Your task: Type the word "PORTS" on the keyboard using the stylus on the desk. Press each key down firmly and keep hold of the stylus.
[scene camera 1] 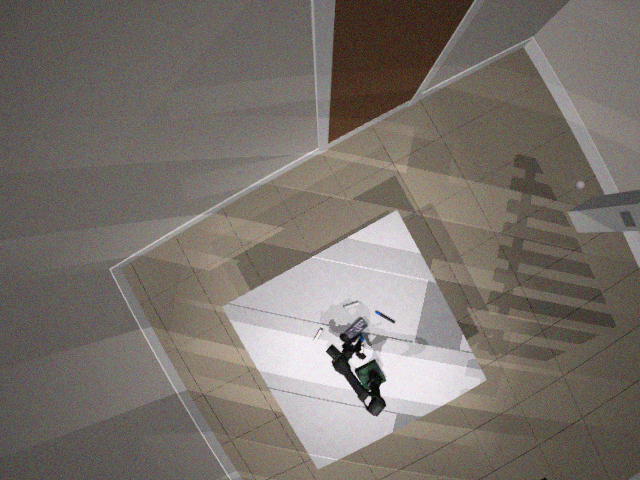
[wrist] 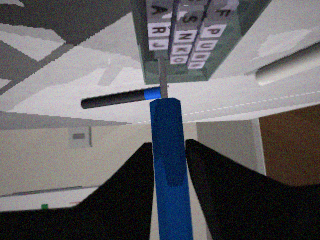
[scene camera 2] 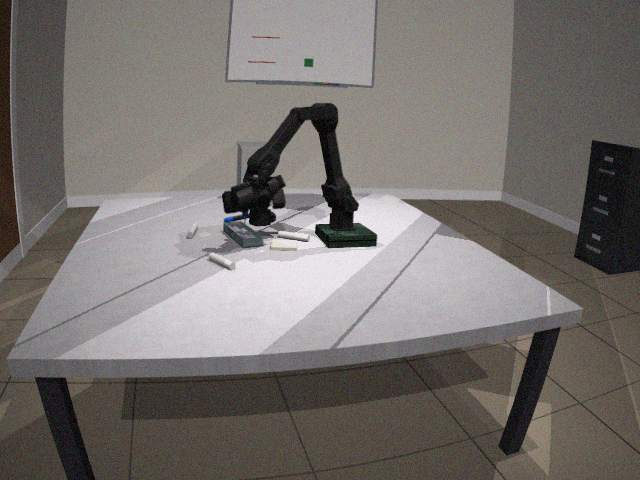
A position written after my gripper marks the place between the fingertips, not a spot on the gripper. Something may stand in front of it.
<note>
In view: my gripper (scene camera 2: 245,208).
My gripper also shows in the wrist view (wrist: 168,148).
</note>
